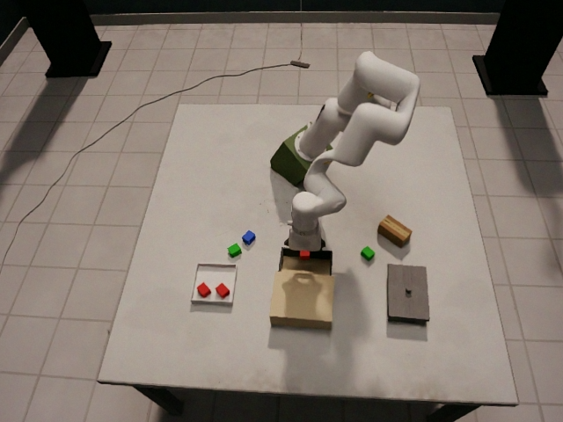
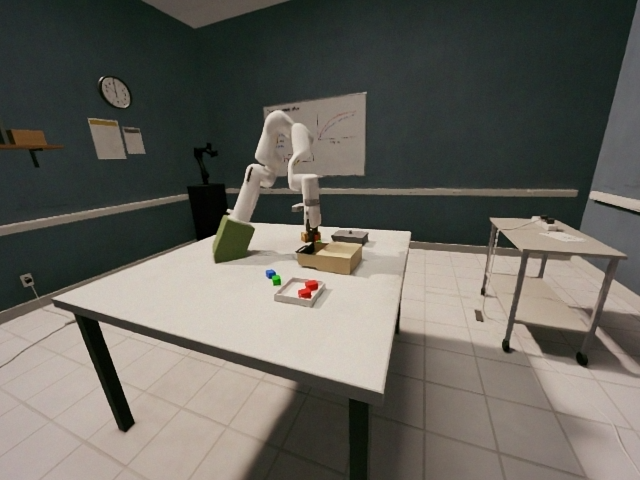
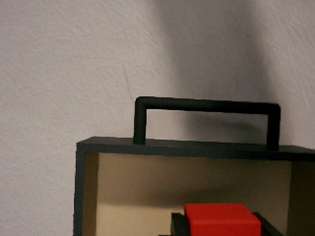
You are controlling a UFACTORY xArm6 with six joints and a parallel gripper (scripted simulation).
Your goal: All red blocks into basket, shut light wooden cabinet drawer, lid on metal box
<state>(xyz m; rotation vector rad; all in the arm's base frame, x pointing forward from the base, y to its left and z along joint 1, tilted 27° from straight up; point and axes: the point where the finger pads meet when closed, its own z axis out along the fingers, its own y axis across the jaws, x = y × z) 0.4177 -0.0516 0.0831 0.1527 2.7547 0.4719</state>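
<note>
Right now the white basket is 32 cm to the right of my hand, 12 cm below it and 6 cm ahead of it. Round my hand: blue block: 21 cm to the right, 13 cm behind, 12 cm below; then light wooden cabinet: 9 cm below, 8 cm ahead; then drawer: 9 cm below, 1 cm ahead.
</note>
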